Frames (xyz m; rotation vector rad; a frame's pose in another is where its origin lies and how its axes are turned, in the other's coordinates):
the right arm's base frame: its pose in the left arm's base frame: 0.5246 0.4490 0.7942 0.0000 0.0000 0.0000
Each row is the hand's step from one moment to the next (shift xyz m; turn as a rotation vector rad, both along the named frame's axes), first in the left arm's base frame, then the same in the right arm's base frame.
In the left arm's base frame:
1: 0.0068 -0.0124 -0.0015 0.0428 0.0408 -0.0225
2: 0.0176 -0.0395 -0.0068 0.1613 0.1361 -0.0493
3: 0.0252 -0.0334 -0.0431 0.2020 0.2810 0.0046
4: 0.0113 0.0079 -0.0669 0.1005 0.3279 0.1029
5: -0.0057 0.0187 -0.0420 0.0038 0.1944 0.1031
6: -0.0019 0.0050 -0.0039 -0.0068 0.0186 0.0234
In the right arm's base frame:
1: 0.0068 -0.0124 -0.0015 0.0428 0.0408 -0.0225
2: 0.0176 -0.0395 -0.0068 0.1613 0.1361 -0.0493
3: 0.0252 -0.0334 -0.0431 0.2020 0.2810 0.0046
4: 0.0113 0.0079 -0.0669 0.1005 0.3279 0.1029
5: -0.0057 0.0187 -0.0420 0.0038 0.1944 0.1031
6: -0.0019 0.0050 -0.0039 -0.0068 0.0186 0.0234

